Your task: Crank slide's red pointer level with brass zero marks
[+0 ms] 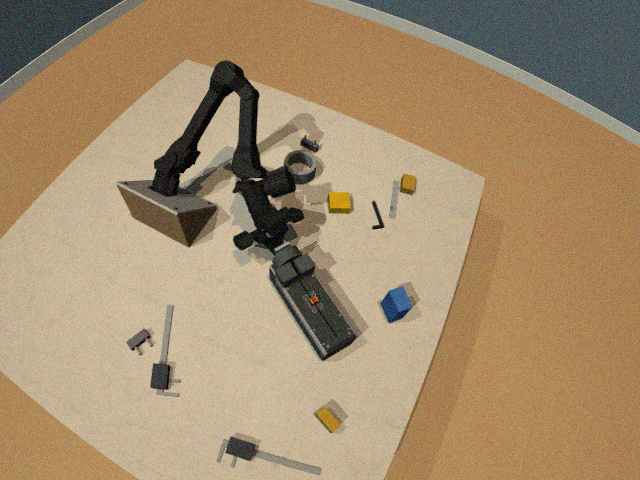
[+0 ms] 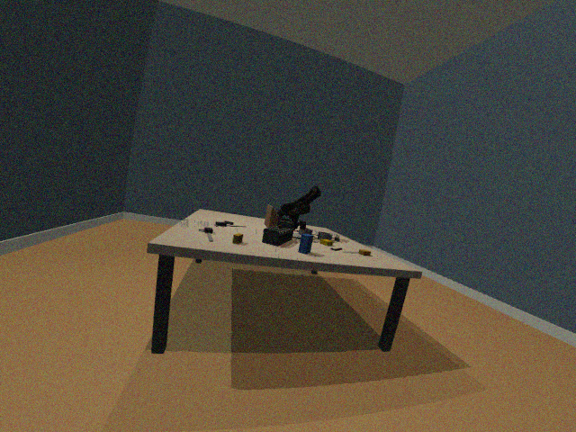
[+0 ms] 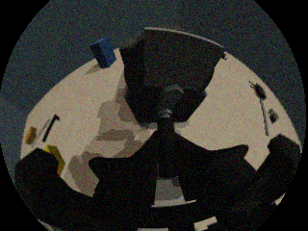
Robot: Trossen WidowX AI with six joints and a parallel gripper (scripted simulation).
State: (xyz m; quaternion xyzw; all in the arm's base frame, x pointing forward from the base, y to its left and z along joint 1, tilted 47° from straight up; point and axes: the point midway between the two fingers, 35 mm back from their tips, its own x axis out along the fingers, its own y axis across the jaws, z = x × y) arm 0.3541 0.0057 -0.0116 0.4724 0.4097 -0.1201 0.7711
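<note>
The crank handle lies 30 mm above my gripper tip, 20 mm behind it and 10 mm to the left of it. Also, from my gripper tip: yellow block (240 mm to the left, 80 mm ahead, 20 mm below); then red pointer (130 mm ahead, 100 mm to the right, 50 mm above); then black hex key (240 mm to the left, 210 mm ahead, 30 mm below).
</note>
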